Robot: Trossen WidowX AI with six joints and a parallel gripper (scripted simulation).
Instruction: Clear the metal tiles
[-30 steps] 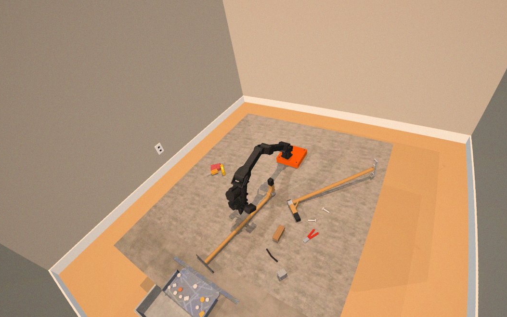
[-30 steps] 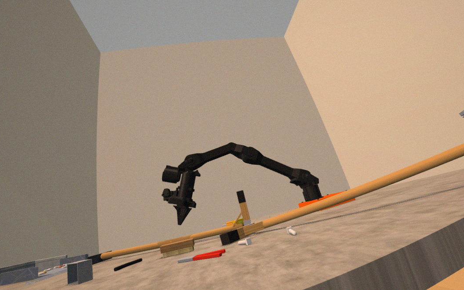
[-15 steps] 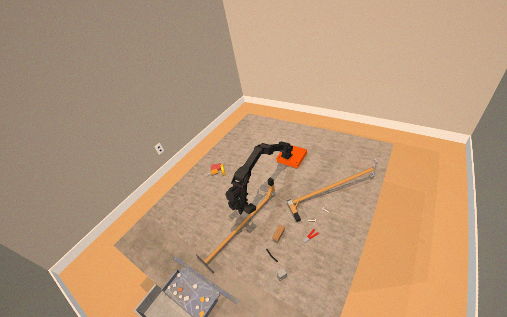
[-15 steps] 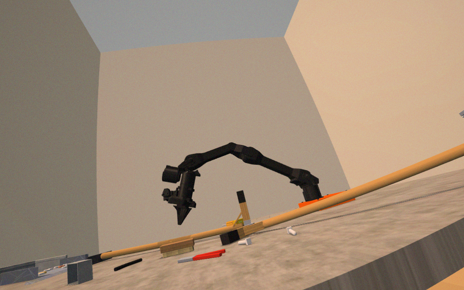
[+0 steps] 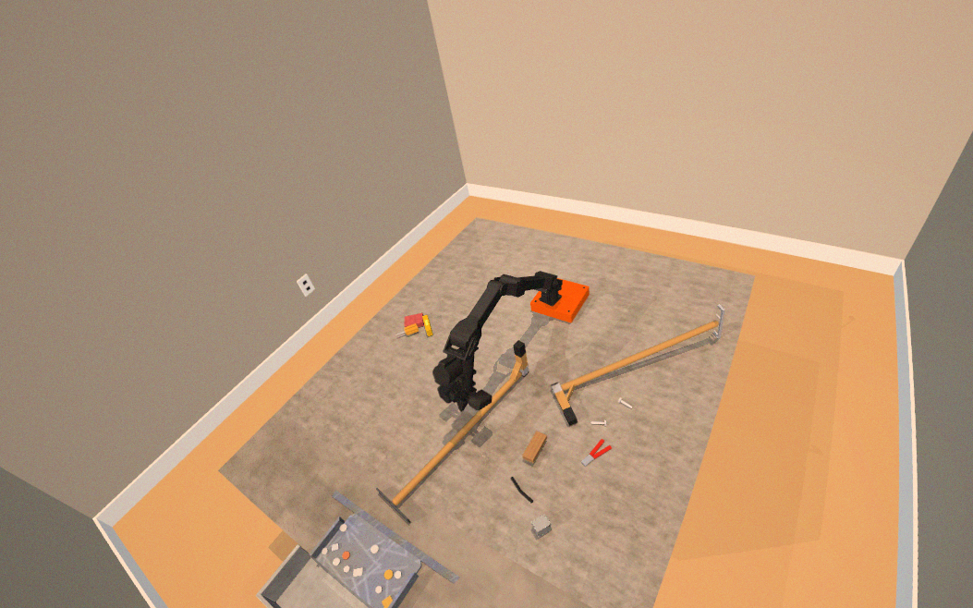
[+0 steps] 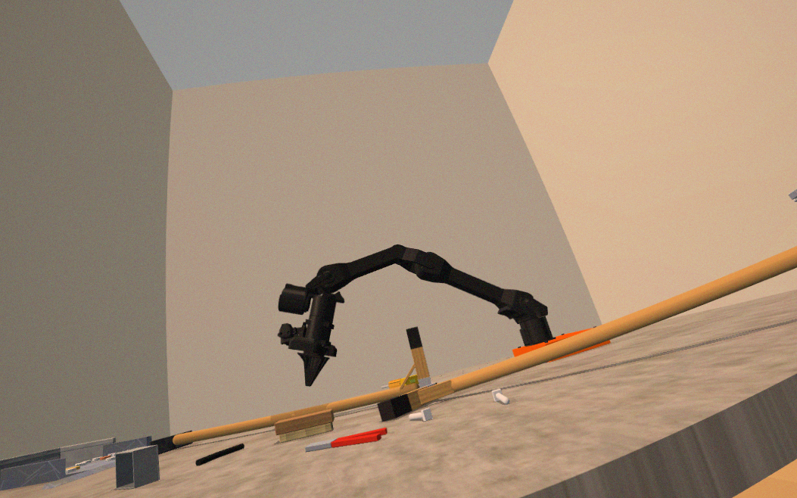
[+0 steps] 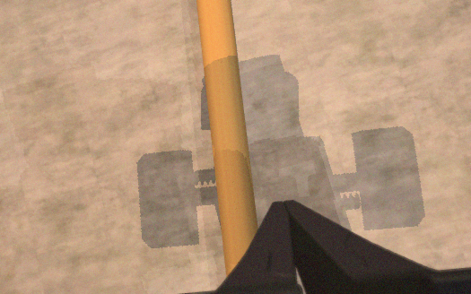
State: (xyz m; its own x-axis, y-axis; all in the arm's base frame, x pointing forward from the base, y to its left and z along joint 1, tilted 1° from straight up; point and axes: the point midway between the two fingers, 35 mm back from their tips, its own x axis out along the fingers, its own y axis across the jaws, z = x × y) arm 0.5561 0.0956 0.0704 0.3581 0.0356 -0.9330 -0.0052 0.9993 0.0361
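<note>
Right now my gripper tip is 2 cm to the right of the long scraper, 2 cm short of it and 1 cm above it. From my gripper tip the other things lie so: wooden block 23 cm to the left, 6 cm below, 6 cm behind; then grey cube 37 cm to the left, 10 cm ahead, 5 cm below; then black strip 27 cm to the left, 7 cm below, 6 cm ahead.
</note>
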